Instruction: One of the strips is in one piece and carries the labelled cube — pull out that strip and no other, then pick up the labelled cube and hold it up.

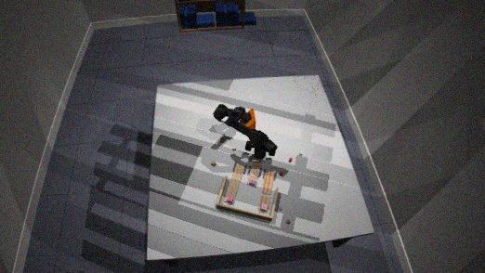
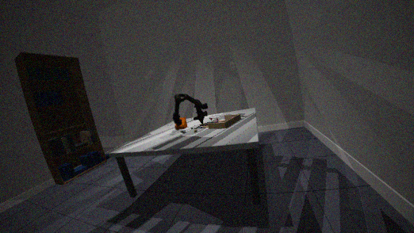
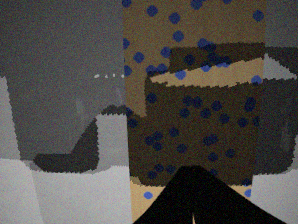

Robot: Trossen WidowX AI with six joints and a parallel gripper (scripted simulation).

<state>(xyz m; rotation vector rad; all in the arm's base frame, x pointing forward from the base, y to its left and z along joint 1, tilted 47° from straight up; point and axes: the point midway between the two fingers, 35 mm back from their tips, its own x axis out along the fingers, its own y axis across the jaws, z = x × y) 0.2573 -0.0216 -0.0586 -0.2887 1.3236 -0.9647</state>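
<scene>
The strip lies 8 cm ahead of my gripper tip and 4 cm to the right of it.
</scene>
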